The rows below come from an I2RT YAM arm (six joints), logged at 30 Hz.
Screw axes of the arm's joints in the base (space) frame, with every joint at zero. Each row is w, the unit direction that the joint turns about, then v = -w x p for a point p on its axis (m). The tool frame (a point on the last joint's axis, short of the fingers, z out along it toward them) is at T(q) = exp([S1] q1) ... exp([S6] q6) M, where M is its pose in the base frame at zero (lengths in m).
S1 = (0, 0, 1, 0.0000, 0.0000, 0.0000)
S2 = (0, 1, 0, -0.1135, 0.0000, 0.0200)
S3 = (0, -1, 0, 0.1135, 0.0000, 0.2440)
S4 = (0, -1, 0, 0.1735, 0.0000, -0.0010)
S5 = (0, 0, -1, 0.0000, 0.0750, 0.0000)
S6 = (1, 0, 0, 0.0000, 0.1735, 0.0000)
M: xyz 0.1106 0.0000 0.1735 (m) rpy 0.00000 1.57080 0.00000 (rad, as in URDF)
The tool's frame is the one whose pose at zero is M.
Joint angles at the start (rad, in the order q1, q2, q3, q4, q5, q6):
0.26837 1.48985 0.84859 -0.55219 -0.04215 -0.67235
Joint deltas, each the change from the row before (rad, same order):
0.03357 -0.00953 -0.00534 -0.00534 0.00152 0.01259
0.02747 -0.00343 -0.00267 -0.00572 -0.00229 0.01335
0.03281 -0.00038 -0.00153 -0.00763 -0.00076 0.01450
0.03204 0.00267 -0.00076 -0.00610 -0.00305 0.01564
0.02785 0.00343 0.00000 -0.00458 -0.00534 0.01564
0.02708 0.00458 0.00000 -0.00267 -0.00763 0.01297
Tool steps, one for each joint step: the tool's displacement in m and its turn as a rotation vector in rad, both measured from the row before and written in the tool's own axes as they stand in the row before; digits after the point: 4 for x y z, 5 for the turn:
-0.0041 0.0083 -0.0012 -0.01002 -0.00477 -0.01855
-0.0034 0.0067 -0.0001 -0.01344 -0.00270 -0.01199
-0.0041 0.0079 0.0005 -0.01608 0.00063 -0.01572
-0.0042 0.0076 0.0011 -0.01793 0.00049 -0.01391
-0.0038 0.0066 0.0012 -0.01751 -0.00087 -0.01011
-0.0037 0.0064 0.0015 -0.01868 -0.00217 -0.01210

